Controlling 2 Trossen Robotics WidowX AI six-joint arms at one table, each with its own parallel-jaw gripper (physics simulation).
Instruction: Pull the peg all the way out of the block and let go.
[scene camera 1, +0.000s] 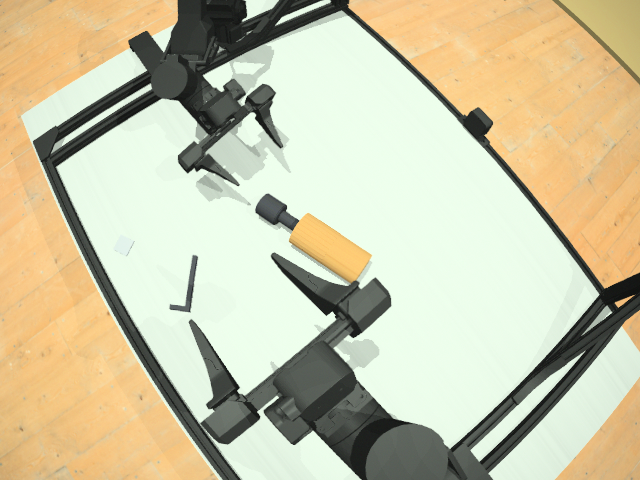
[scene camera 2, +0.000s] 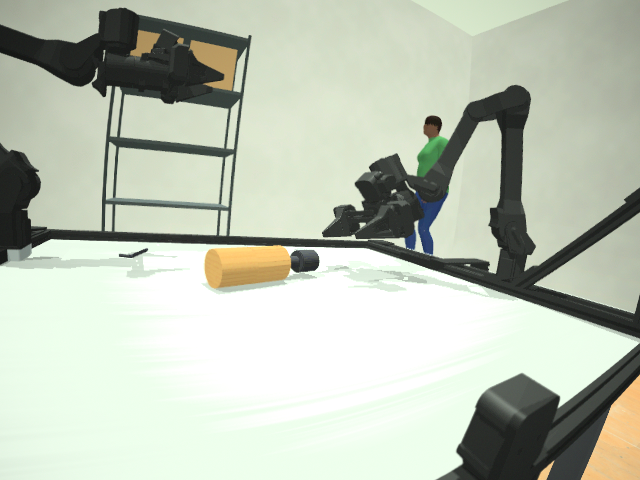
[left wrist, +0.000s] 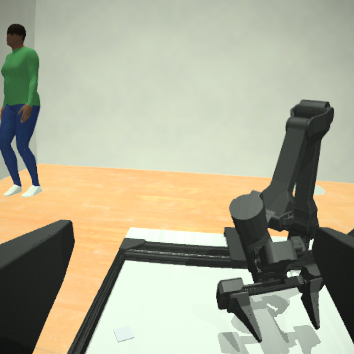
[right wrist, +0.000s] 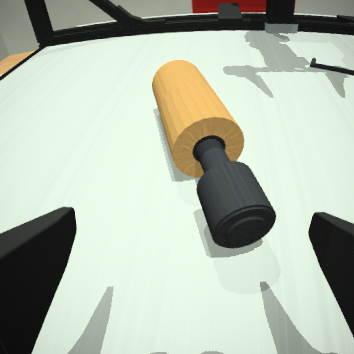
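Where they show: left gripper, fingertip midpoint: (scene camera 1: 231, 287) (scene camera 2: 217, 83) (left wrist: 197, 237); right gripper, fingertip midpoint: (scene camera 1: 260, 166) (scene camera 2: 338, 235) (left wrist: 289, 335) (right wrist: 196, 222); left arm's base at its link origin: (scene camera 2: 6, 245) (right wrist: 278, 19); right arm's base at its link origin: (scene camera 1: 226, 35) (scene camera 2: 508, 279).
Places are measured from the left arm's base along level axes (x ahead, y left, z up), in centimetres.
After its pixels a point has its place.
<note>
The orange wooden cylinder block (scene camera 1: 330, 248) @[y -17.4, x 37.9, z 3.5 cm] (scene camera 2: 248, 266) @[y -21.3, x 37.2, z 1.5 cm] (right wrist: 192, 100) @[y -17.8, x 41.7, z 3.7 cm] lies on its side on the table. The dark peg (scene camera 1: 270, 208) @[y -14.9, x 49.2, z 2.6 cm] (scene camera 2: 306, 260) @[y -17.6, x 48.8, z 1.4 cm] (right wrist: 234, 200) @[y -15.6, x 51.0, z 2.7 cm] sticks out of one end; its wide head and part of its thin shaft show, the rest is hidden in the block. My right gripper (scene camera 1: 260, 165) @[y -17.5, x 54.7, z 5.8 cm] (scene camera 2: 340, 236) @[y -17.5, x 54.7, z 5.8 cm] (left wrist: 289, 335) @[y -17.5, x 54.7, z 5.8 cm] (right wrist: 196, 222) @[y -17.5, x 54.7, z 5.8 cm] is open and empty, above the table beyond the peg's head, its fingers pointing toward the head. My left gripper (scene camera 1: 232, 288) @[y 0.0, x 35.0, z 32.4 cm] (scene camera 2: 217, 83) @[y 0.0, x 35.0, z 32.4 cm] (left wrist: 197, 237) @[y 0.0, x 35.0, z 32.4 cm] is open and empty, high above the table; in scene camera 1 it appears beside the block.
A dark L-shaped key (scene camera 1: 191, 284) (scene camera 2: 133, 252) @[y 0.4, x 21.8, z -1.2 cm] (right wrist: 332, 67) @[y 2.3, x 22.9, z -1.4 cm] and a small pale square (scene camera 1: 124, 245) @[y 7.8, x 62.2, z -1.6 cm] (left wrist: 124, 334) @[y 7.6, x 62.0, z -1.6 cm] lie on the white table. A black frame (scene camera 1: 95, 279) @[y 15.4, x 59.9, z 0.1 cm] runs around the table edge. A person (scene camera 2: 433, 155) (left wrist: 20, 80) stands beyond the table, and a shelf unit (scene camera 2: 170, 147) stands behind.
</note>
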